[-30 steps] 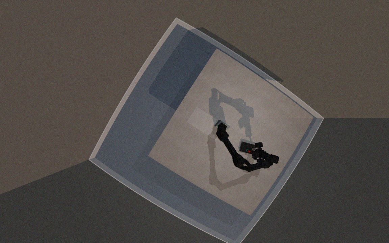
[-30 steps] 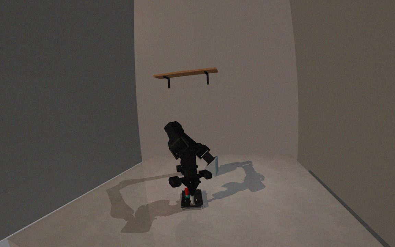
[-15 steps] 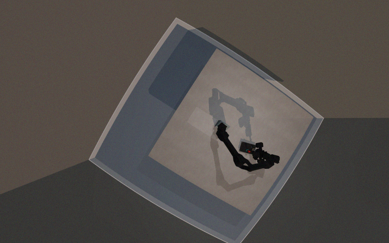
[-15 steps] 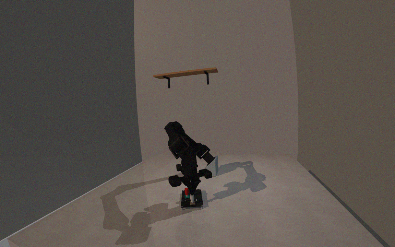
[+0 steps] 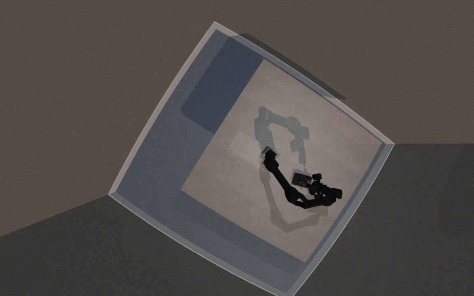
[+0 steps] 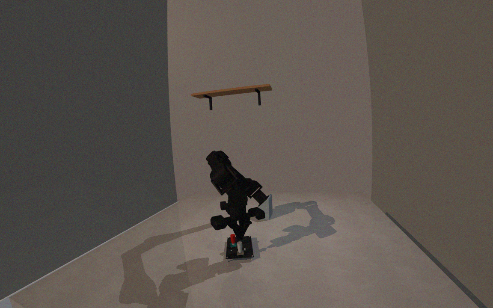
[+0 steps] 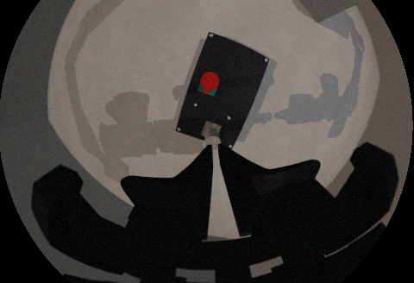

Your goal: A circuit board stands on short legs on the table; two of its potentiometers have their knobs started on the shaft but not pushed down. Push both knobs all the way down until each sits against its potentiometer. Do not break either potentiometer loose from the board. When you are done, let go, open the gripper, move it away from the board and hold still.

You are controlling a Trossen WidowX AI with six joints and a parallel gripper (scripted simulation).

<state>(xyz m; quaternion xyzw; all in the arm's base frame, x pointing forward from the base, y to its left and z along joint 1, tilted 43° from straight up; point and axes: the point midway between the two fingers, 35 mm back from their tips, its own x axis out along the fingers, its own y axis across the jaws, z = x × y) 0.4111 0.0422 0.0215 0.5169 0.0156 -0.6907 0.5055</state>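
The pale grey knob is 3 cm below my gripper tip. Round my gripper tip: red knob: 5 cm to the right, 4 cm behind, 2 cm below.
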